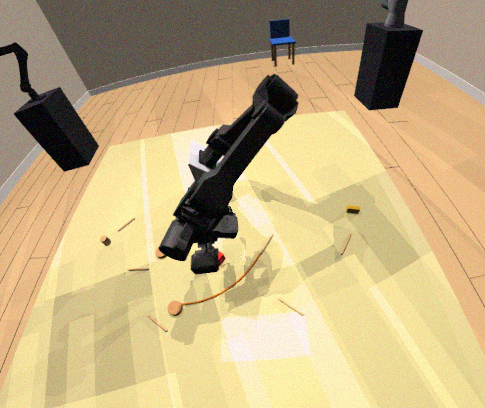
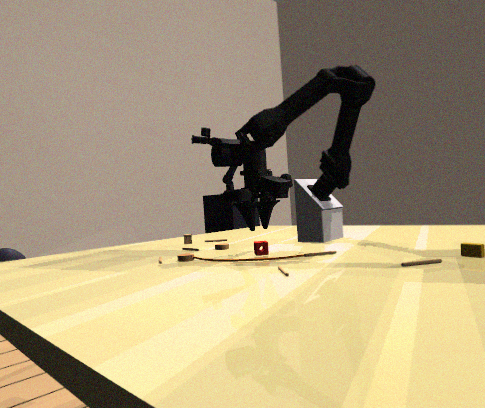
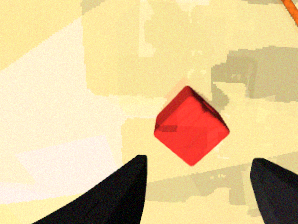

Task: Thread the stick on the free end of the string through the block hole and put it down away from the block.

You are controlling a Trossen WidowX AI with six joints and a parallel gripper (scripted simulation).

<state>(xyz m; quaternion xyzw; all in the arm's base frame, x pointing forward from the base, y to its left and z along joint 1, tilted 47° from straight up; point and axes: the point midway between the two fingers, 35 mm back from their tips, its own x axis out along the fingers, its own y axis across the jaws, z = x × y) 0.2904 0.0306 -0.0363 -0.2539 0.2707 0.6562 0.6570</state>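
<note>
My gripper tip is now 40 mm above the red block. The rest, counted from my gripper tip: thin wooden stick 140 mm to the left, 60 mm below, 20 mm behind; round wooden button 130 mm to the right, 130 mm ahead, 50 mm below; small cylinder 410 mm to the right, 120 mm behind, 40 mm below.
</note>
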